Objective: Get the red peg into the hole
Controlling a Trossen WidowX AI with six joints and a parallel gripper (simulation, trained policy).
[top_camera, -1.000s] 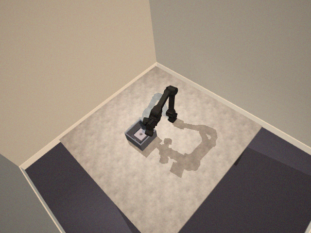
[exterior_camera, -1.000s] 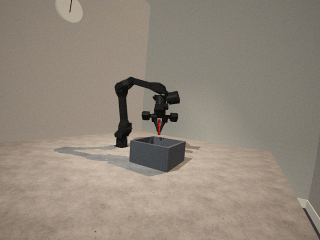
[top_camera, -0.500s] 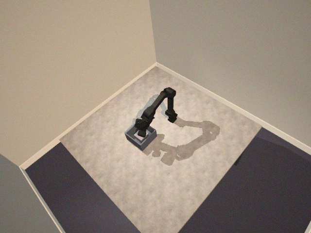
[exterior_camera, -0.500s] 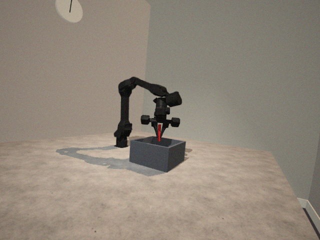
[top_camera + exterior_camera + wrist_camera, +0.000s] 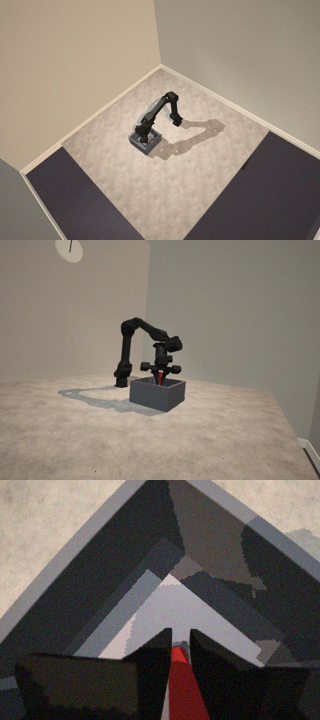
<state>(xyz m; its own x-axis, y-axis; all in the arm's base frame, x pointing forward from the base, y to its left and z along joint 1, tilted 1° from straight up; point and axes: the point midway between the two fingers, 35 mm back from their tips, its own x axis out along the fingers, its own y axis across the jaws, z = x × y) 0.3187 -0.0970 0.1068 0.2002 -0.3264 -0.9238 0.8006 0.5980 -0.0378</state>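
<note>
The red peg lies 2 cm to the left of my gripper tip, 2 cm above it and 1 cm behind it. From my gripper tip the other things lie so: grey box: 5 cm below, 1 cm to the left, 1 cm behind; plate: 3 cm below, 1 cm to the left, 1 cm behind.
</note>
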